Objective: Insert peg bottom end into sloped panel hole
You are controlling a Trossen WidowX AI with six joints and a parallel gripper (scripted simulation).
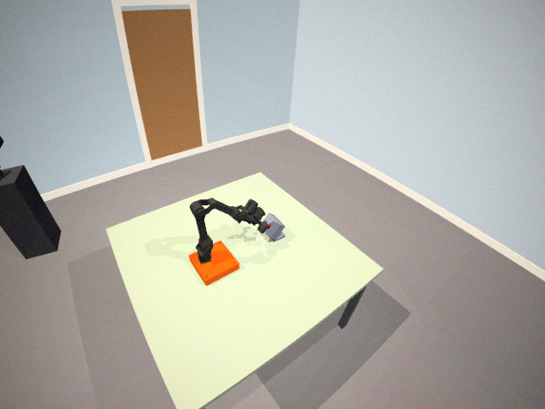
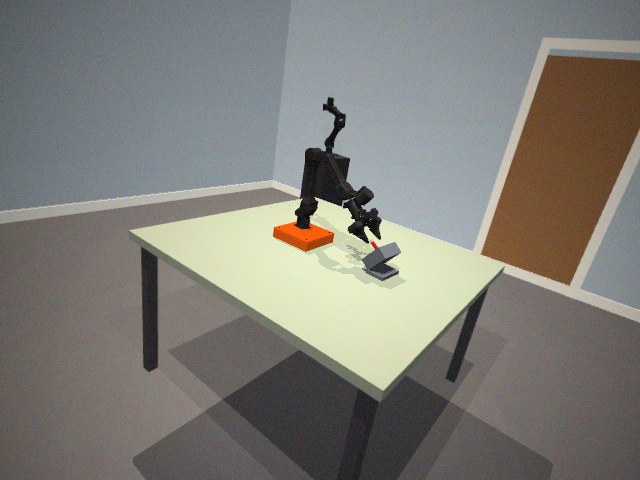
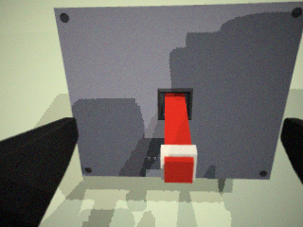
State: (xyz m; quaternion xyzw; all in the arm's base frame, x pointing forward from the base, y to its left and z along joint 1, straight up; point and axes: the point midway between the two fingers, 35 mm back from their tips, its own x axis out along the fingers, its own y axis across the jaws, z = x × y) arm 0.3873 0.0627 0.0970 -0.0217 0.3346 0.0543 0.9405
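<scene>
The red square peg is 2 cm below my gripper tip. From my gripper tip the other things lie so: grey sloped panel: 5 cm ahead, 5 cm below.
</scene>
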